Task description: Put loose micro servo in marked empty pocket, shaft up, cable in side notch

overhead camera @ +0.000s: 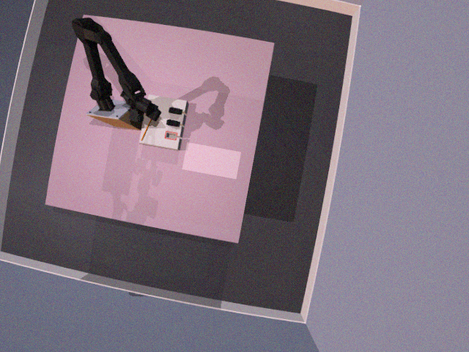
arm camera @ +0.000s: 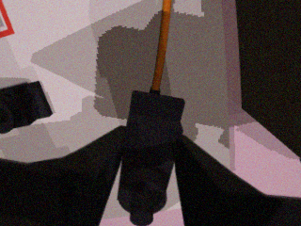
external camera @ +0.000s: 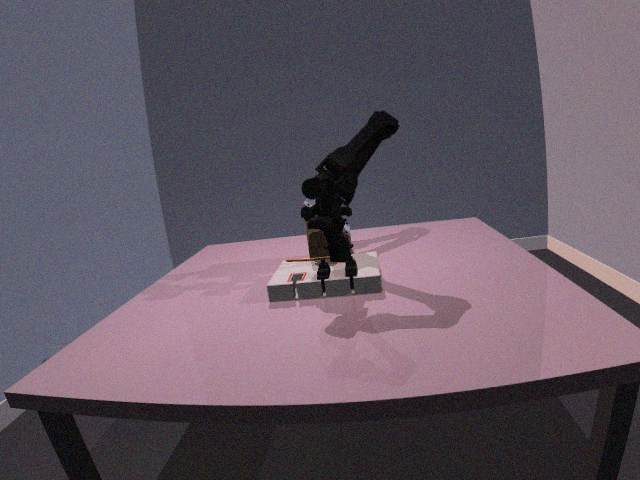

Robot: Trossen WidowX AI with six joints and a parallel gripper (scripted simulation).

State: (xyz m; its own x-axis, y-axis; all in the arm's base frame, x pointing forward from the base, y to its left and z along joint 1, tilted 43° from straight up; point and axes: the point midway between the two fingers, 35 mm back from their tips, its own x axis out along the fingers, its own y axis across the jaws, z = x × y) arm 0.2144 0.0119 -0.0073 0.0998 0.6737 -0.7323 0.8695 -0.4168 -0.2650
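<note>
Right now the white deck is 10 mm ahead of my gripper tip, 30 mm to the right of it and 70 mm below it.
</note>
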